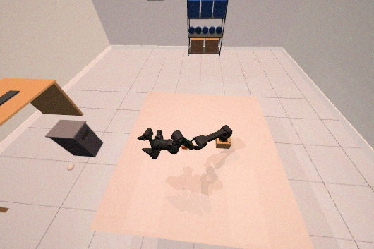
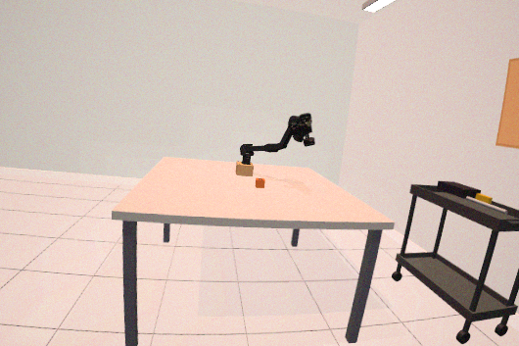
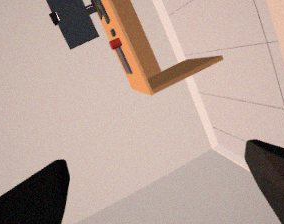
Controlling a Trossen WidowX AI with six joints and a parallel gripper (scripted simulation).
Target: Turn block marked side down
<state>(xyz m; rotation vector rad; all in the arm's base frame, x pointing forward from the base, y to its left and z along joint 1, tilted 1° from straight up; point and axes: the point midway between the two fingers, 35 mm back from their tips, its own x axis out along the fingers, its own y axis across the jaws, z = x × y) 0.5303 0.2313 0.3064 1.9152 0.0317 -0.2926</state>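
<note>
My gripper tip is now 330 mm above the orange block, 240 mm past it and 190 mm to the left of it.
</note>
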